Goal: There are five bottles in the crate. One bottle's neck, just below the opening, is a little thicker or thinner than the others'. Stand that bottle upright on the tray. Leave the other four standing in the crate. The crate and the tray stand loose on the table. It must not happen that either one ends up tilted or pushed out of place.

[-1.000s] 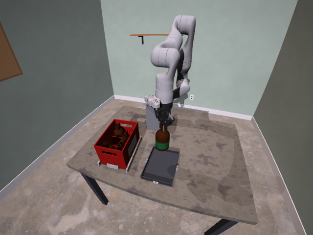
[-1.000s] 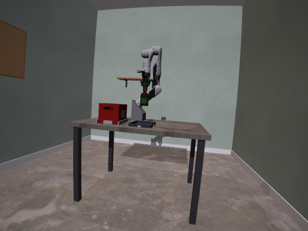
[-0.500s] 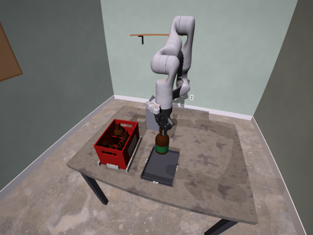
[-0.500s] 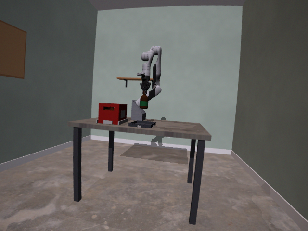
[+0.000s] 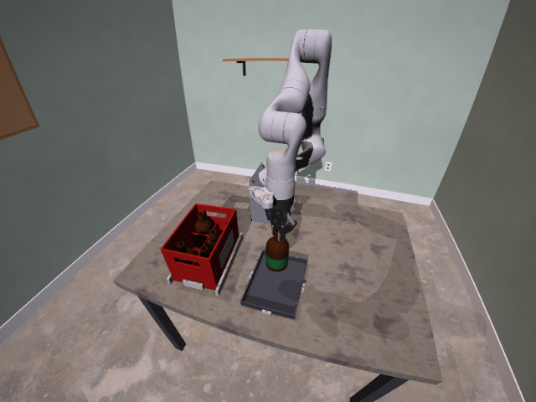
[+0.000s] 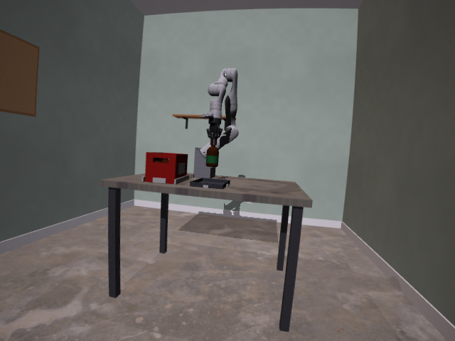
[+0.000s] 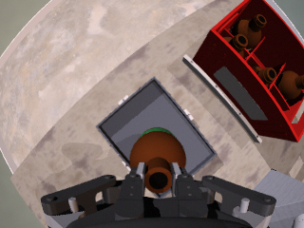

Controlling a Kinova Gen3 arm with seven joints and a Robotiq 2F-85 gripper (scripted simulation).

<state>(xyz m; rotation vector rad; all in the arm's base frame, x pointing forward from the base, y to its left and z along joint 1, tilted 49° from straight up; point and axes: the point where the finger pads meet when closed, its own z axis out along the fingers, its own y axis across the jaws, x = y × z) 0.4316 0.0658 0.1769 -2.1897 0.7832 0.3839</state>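
My gripper is now 250 mm above the dark tray. Round my hand: crate 300 mm to the right, 180 mm below, 30 mm behind.
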